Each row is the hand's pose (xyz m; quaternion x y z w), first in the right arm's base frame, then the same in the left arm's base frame.
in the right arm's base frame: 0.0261 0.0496 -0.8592 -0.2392 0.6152 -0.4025 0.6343
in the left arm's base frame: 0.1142 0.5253 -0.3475 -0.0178 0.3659 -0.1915 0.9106
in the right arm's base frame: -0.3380 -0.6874 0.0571 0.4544 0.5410 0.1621 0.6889
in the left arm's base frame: -0.3053 -0.6288 -0.2611 0.4137 0.2639 0.5537 0.6728
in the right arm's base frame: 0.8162 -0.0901 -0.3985 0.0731 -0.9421 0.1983 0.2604
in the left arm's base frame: 0.4507 0.2586 0.4721 -0.2121 0.9628 -0.0236 0.1659
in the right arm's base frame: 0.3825 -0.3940 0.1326 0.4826 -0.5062 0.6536 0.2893
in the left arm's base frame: -0.0006 -0.3356 0.3963 -0.3405 0.6265 -0.6840 0.1539
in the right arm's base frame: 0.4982 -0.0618 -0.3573 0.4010 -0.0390 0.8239 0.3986
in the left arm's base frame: 0.1996 0.2201 0.2745 0.1530 -0.3075 0.9333 0.1046
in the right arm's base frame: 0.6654 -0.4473 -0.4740 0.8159 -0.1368 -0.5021 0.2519
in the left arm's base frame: 0.5602 -0.0166 0.2106 0.9879 0.0427 -0.1345 0.0646
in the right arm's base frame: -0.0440 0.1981 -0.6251 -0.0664 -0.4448 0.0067 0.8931
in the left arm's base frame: -0.1361 0.5135 -0.2098 0.2246 -0.7335 0.0271 0.6410
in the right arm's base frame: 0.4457 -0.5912 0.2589 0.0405 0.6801 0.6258 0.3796
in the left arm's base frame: 0.0630 -0.5601 0.4626 -0.2187 0.3212 0.7926 0.4700
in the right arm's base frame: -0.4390 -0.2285 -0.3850 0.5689 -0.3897 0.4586 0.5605
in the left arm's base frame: -0.3381 -0.0206 -0.4738 0.5327 -0.5624 0.6165 0.1410
